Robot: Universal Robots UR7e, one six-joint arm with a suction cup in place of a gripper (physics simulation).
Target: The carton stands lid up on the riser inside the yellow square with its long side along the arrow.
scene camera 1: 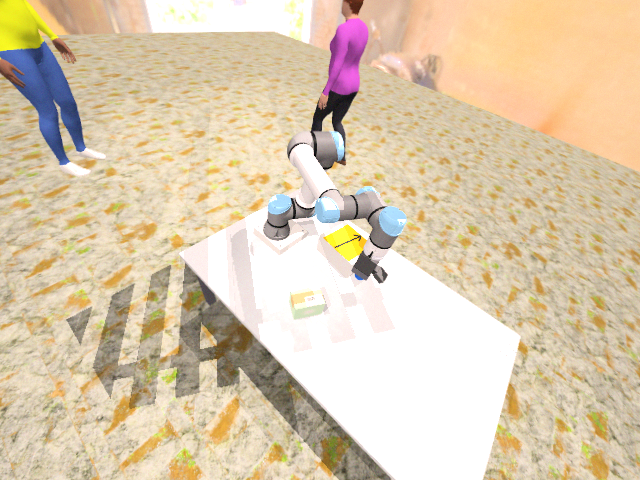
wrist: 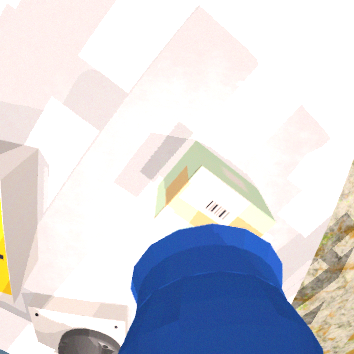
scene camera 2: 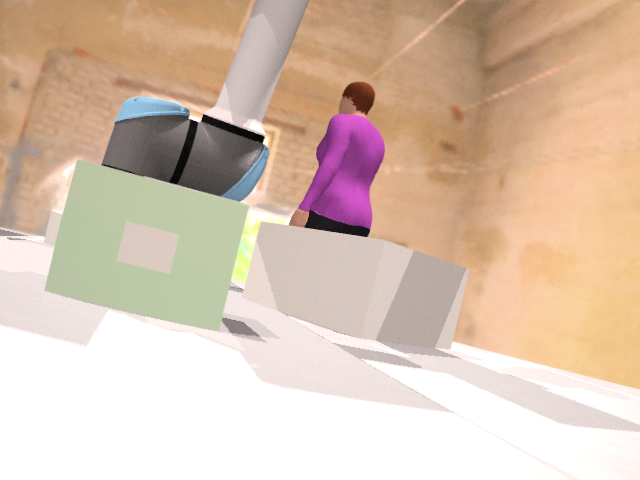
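Observation:
The pale green carton (scene camera 1: 308,304) (scene camera 2: 93,206) (wrist: 187,192) stands on the table, apart from the riser. Its upper face has a white barcode label and yellowish patches; an orange patch shows on one end in the wrist view. The grey-white riser (scene camera 1: 334,258) (scene camera 2: 315,279) (wrist: 22,215) bears the yellow square (scene camera 1: 337,238) (wrist: 4,282) with a black arrow (scene camera 1: 347,241). My gripper (scene camera 1: 358,277), a blue suction cup, is open with nothing on it, near the riser's side and apart from the carton. In the wrist view the cup (wrist: 207,245) hides the carton's near part.
The arm's base plate (scene camera 1: 280,248) (wrist: 82,316) is at the table's back left in scene camera 1. The white table (scene camera 1: 439,361) (scene camera 2: 310,423) has its long edge near the carton. A person in purple (scene camera 1: 348,56) (scene camera 2: 351,165) and one in yellow (scene camera 1: 18,25) stand beyond the table.

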